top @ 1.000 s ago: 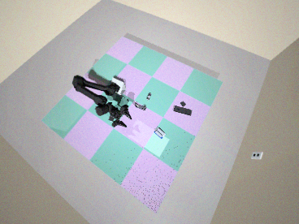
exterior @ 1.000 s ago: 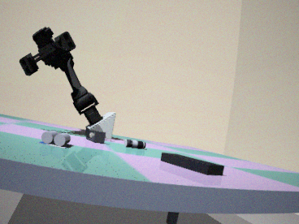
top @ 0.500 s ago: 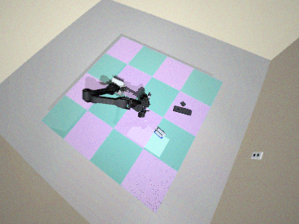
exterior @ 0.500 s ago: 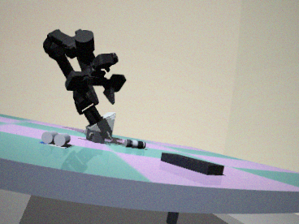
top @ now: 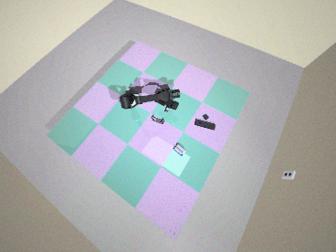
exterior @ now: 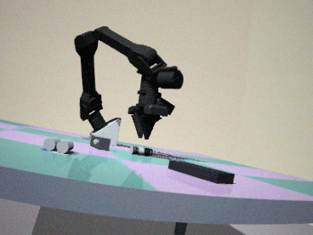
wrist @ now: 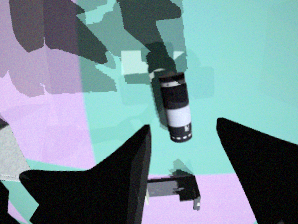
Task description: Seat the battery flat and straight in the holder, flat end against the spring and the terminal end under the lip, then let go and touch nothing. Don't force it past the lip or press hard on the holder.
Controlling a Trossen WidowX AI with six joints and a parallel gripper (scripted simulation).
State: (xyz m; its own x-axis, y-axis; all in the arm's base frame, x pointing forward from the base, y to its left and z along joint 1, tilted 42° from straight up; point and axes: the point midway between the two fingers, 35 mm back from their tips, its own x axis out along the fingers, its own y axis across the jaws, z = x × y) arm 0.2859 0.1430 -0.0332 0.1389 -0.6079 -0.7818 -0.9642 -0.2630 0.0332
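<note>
Right now the battery is 40 mm below my gripper tip. From my gripper tip the other things lie so: long black block (340 mm ahead, 70 mm to the left, 40 mm below); small dark piece (300 mm ahead, 140 mm to the left, 50 mm below).
</note>
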